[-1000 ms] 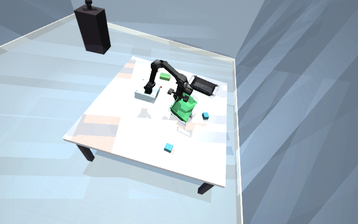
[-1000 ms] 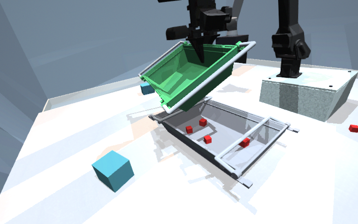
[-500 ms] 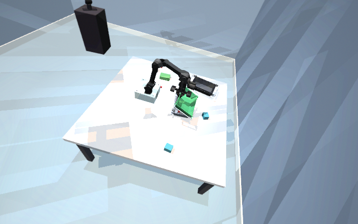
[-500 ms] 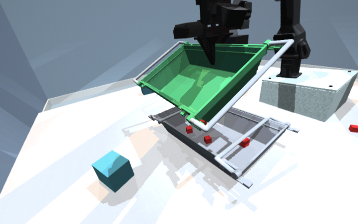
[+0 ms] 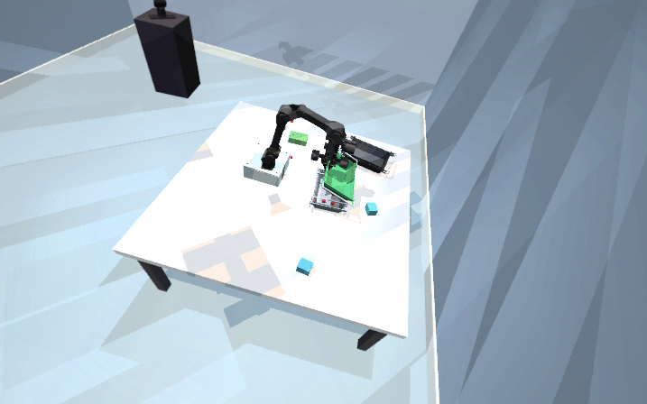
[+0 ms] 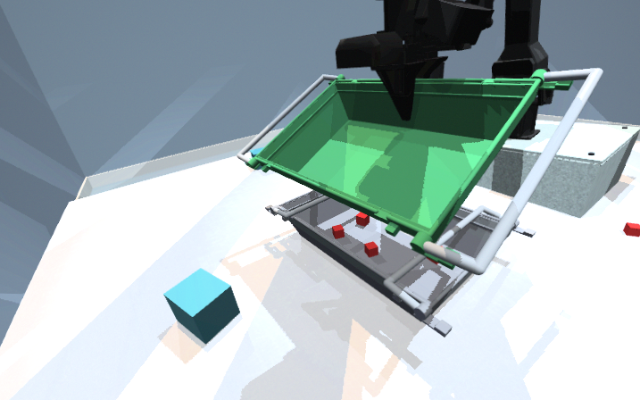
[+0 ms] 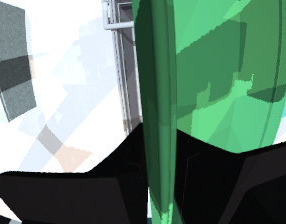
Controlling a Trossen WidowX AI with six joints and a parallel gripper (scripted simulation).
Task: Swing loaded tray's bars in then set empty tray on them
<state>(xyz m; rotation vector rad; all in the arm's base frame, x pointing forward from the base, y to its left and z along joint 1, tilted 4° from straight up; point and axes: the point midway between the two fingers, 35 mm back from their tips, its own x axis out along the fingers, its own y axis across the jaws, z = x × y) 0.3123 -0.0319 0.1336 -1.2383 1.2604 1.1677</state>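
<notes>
My gripper tip is 8 cm short of the green tray. Round my gripper tip: green block 43 cm to the left, 20 cm behind, 16 cm below; red block 24 cm to the left, 21 cm behind, 17 cm below.
</notes>
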